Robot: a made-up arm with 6 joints.
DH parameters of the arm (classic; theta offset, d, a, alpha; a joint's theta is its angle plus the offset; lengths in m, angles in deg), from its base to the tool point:
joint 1: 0 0.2 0 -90
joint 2: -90 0 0.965 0
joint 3: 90 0.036 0 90
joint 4: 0 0.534 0 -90
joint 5: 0 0 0 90
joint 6: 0 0.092 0 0
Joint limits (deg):
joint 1: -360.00..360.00
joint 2: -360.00..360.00
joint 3: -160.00..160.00
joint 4: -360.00..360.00
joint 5: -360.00..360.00
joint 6: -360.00..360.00
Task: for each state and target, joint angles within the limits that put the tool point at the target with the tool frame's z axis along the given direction. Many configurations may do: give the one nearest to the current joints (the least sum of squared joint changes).
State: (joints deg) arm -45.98 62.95 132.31 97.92 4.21 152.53
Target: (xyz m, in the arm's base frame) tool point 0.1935 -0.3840 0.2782 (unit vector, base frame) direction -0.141 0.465 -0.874
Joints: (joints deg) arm -68.54 49.84 159.88 108.11 2.35 152.53
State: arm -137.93 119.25 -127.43 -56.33 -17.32 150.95
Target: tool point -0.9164 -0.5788 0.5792 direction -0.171 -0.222 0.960
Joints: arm -150.15 103.73 -90.56 -107.20 -6.46 150.95
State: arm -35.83 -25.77 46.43 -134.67 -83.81 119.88
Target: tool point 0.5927 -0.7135 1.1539 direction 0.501 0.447 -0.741
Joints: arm -56.30 25.77 47.58 -135.77 -107.60 119.88
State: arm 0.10 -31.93 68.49 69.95 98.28 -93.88
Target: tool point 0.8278 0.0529 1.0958 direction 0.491 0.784 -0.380
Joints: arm -4.04 14.89 75.30 65.13 64.17 -93.88
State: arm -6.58 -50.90 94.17 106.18 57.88 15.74
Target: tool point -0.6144 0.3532 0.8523 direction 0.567 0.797 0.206
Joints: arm -19.92 -80.95 106.57 81.15 72.60 15.74
